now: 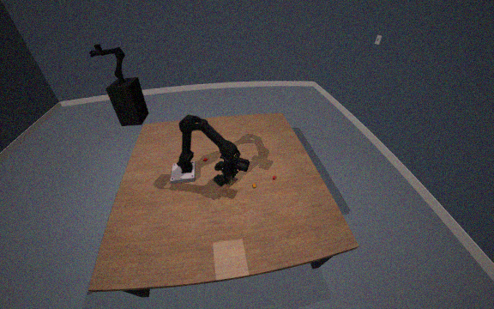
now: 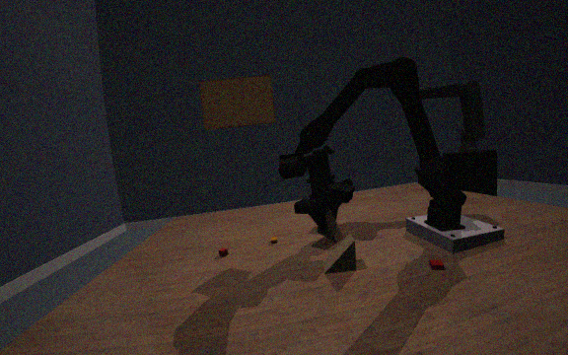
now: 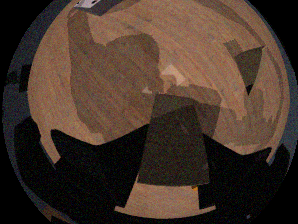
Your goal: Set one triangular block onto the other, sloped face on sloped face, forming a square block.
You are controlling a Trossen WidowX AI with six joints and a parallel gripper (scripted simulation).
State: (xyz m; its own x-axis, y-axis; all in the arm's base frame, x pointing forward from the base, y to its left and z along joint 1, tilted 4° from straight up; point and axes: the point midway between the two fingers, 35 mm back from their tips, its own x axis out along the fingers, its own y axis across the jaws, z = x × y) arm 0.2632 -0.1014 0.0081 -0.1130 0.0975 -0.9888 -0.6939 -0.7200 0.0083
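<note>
The tan triangular block is 150 mm to the left of my gripper tip and 10 mm below it. Round my gripper tip: small yellow piece 150 mm ahead, 30 mm to the right, 20 mm below.
</note>
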